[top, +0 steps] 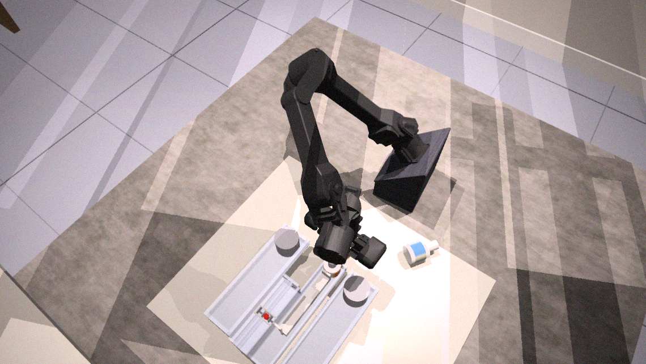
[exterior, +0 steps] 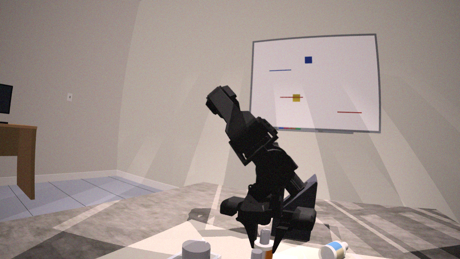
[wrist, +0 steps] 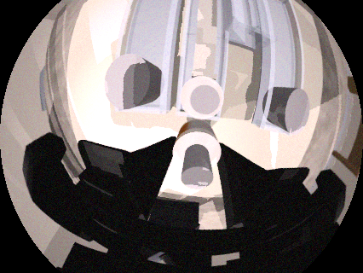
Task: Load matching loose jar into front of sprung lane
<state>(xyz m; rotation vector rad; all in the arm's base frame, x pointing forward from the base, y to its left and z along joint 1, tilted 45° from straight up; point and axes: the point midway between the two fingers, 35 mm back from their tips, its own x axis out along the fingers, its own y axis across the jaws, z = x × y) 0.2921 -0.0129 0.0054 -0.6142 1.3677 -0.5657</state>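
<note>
Now: the grey lane rack 190 mm ahead of my gripper tip, 40 mm below it and 20 mm to the right of it. Round my gripper tip: red mark 230 mm ahead, 40 mm to the right, 10 mm above.
</note>
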